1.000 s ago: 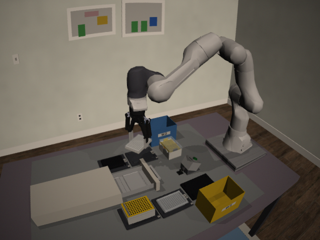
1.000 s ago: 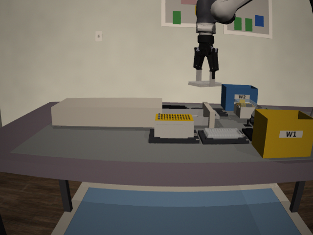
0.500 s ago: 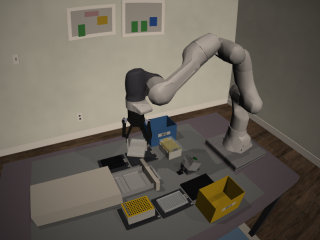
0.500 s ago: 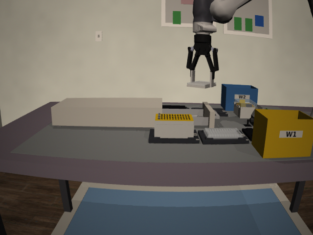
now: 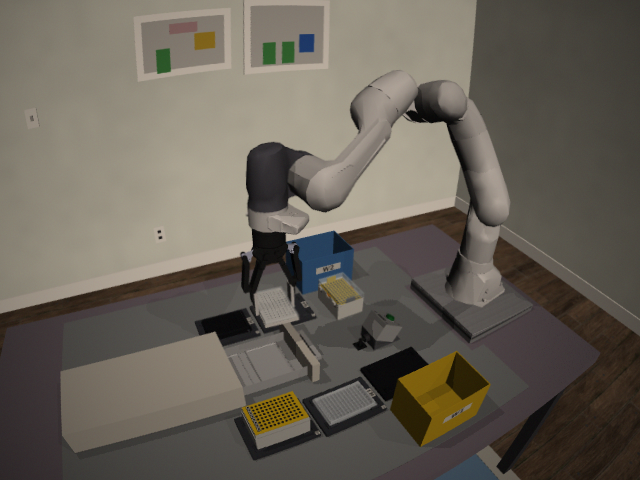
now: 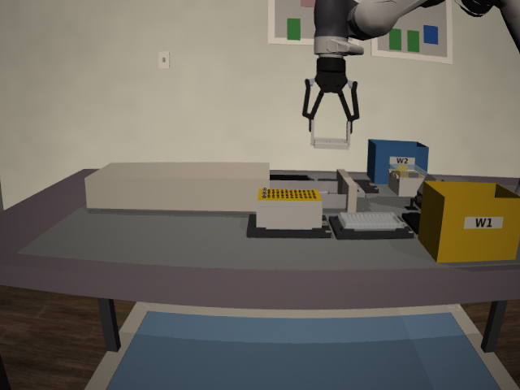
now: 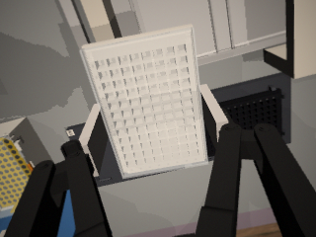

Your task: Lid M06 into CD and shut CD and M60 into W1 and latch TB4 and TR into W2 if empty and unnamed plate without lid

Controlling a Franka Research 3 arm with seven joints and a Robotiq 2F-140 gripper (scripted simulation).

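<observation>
Now: hand 140 mm above the drawer, 80 mm short of it and 70 mm to the right of it. Round my hand: white plate: 20 mm below; cooler CD: 220 mm ahead, 130 mm below, 80 mm to the left; black plate: 140 mm below, 110 mm to the right, 110 mm ahead.
</observation>
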